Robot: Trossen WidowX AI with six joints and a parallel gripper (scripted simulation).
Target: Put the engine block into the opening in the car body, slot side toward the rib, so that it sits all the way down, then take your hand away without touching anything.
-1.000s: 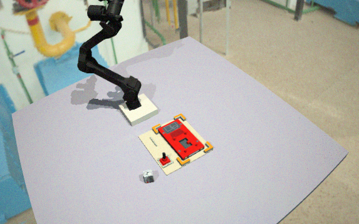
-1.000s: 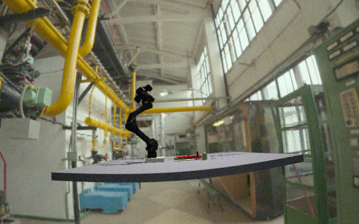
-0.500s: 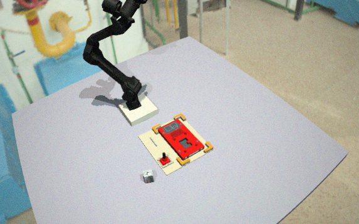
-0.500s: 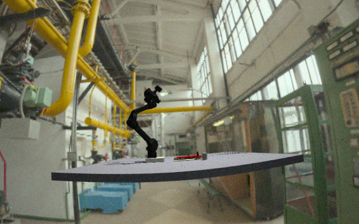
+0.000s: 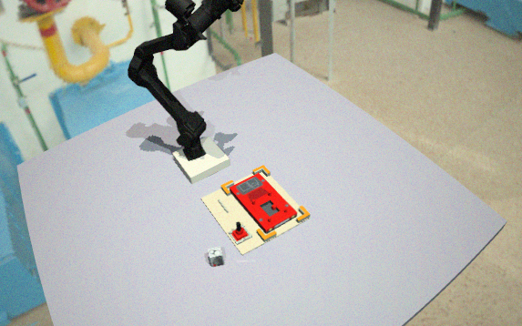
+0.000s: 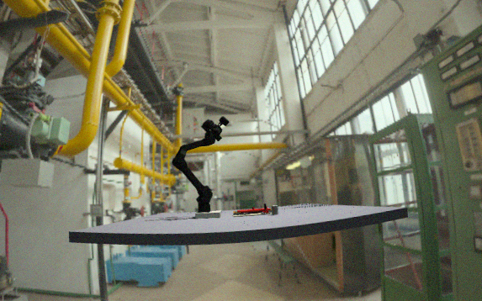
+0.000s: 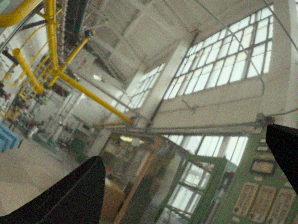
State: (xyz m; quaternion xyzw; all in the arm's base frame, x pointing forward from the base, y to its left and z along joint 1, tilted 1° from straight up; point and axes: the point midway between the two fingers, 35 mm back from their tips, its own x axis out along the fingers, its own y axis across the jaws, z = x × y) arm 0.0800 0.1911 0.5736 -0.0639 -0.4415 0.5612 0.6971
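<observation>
My gripper tip is now 330 mm short of the engine block, 300 mm to the left of it and 600 mm above it. The rest, counted from my gripper tip: black peg: 280 mm ahead, 210 mm to the right, 590 mm below.
</observation>
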